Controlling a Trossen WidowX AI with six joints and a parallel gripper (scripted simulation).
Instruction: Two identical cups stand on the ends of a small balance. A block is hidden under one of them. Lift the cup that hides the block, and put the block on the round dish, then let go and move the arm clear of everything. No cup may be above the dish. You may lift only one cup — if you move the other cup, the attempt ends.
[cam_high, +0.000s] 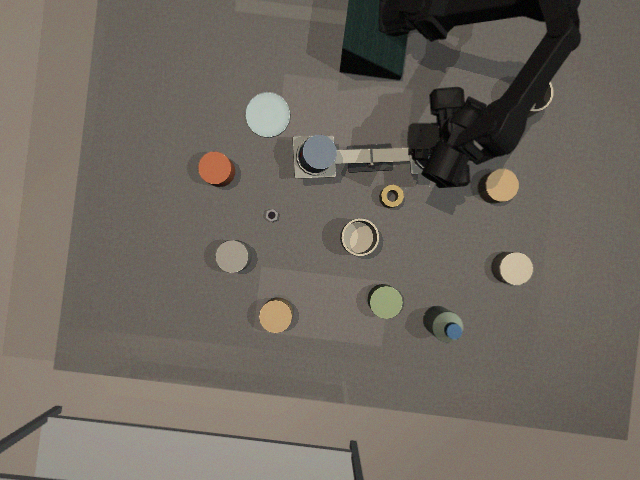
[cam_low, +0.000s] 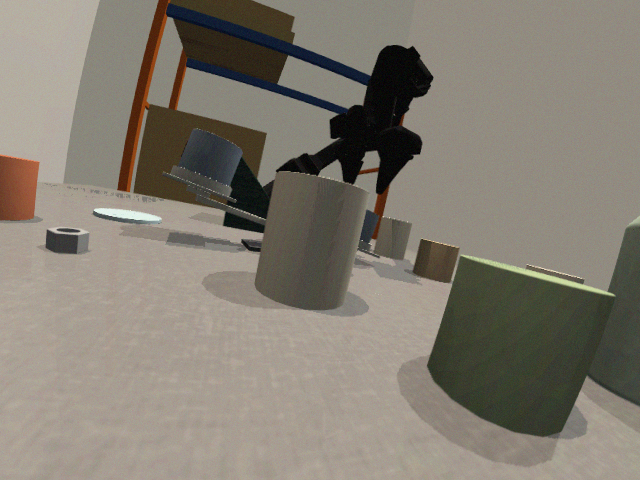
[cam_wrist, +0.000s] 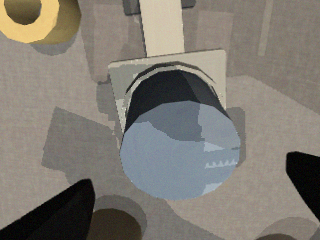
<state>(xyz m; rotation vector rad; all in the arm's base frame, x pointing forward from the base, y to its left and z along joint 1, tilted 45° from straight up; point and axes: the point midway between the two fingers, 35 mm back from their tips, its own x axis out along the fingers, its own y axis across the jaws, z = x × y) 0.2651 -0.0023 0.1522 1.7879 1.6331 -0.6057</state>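
My gripper tip is 80 mm above the mint-green block. Also, from my gripper tip: blue-grey cup 20 mm ahead, 270 mm to the right, 10 mm below; then green cup 320 mm ahead, 90 mm to the right, 80 mm below; then balance 10 mm ahead, 140 mm to the right, 80 mm below.
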